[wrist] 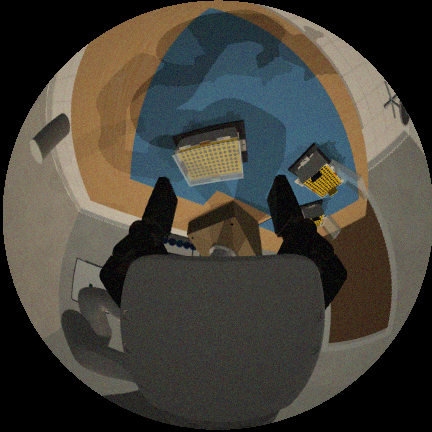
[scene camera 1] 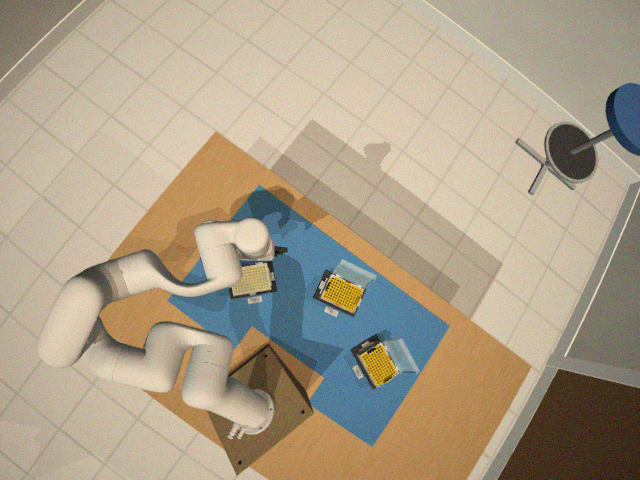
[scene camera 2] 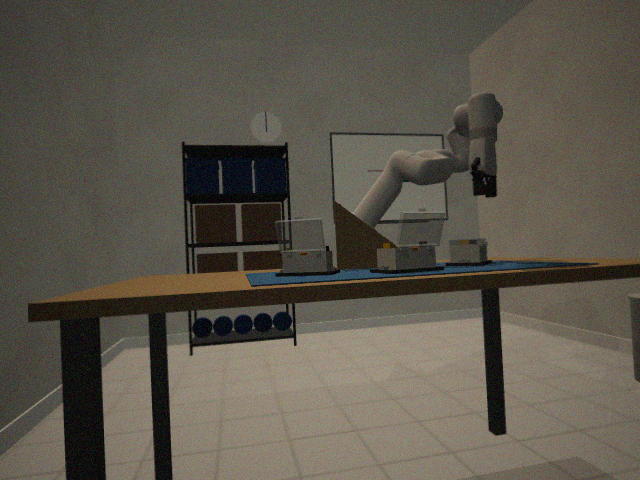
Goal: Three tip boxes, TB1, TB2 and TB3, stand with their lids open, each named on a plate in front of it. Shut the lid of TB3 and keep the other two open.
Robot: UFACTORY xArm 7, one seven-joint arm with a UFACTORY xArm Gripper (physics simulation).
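Where they show: gripper, fingertip midpoint: [wrist: 221,185] [scene camera 2: 485,196]; arm's base at its link origin: [wrist: 223,255] [scene camera 1: 254,411] [scene camera 2: 361,223].
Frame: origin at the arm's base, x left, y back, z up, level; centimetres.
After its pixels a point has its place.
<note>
One tip box [scene camera 1: 253,279] @(x 20.7, y -32.2, z -7.7 cm) [scene camera 2: 465,253] @(x 17.3, y -36.0, z -12.0 cm) [wrist: 212,160] @(x 21.7, y -33.2, z -7.7 cm) has its clear lid down flat over its yellow tips. A second tip box [scene camera 1: 342,294] @(x -6.4, y -43.1, z -9.8 cm) [scene camera 2: 413,258] [wrist: 325,182] @(x -7.0, y -43.7, z -9.7 cm) stands in the middle of the row, its clear lid [scene camera 1: 355,273] @(x -5.9, y -50.6, z -5.5 cm) [scene camera 2: 421,229] @(x -5.8, y -50.9, z -5.2 cm) raised. The third tip box [scene camera 1: 378,364] [scene camera 2: 306,261] @(x -30.2, y -33.5, z -11.8 cm) also has its clear lid [scene camera 1: 402,356] @(x -32.6, y -35.6, z -5.5 cm) [scene camera 2: 300,235] @(x -32.1, y -36.2, z -5.0 cm) raised. The name plates [scene camera 1: 254,299] @(x 17.4, y -26.8, z -15.2 cm) [scene camera 1: 331,311] @(x -6.9, y -36.7, z -15.3 cm) [scene camera 1: 357,371] @(x -25.1, y -23.8, z -15.2 cm) are too small to read. My gripper [scene camera 1: 281,251] [scene camera 2: 484,195] @(x 23.1, y -38.9, z 4.4 cm) [wrist: 221,185] @(x 23.1, y -38.9, z 4.4 cm) is open and empty, high above the table near the shut box, touching no box.
The boxes stand on a blue mat [scene camera 1: 413,320] @(x -34.0, y -48.8, z -15.4 cm) on the wooden table [scene camera 1: 465,392] @(x -64.6, y -36.2, z -15.8 cm). The arm's brown wedge-shaped base [scene camera 1: 289,382] @(x -4.4, y -12.2, z -0.2 cm) [scene camera 2: 354,242] @(x -7.7, y -11.8, z -7.0 cm) stands near the boxes. A stool [scene camera 1: 628,118] stands on the floor away from the table, and a shelf rack [scene camera 2: 184,206] is behind it in scene camera 2.
</note>
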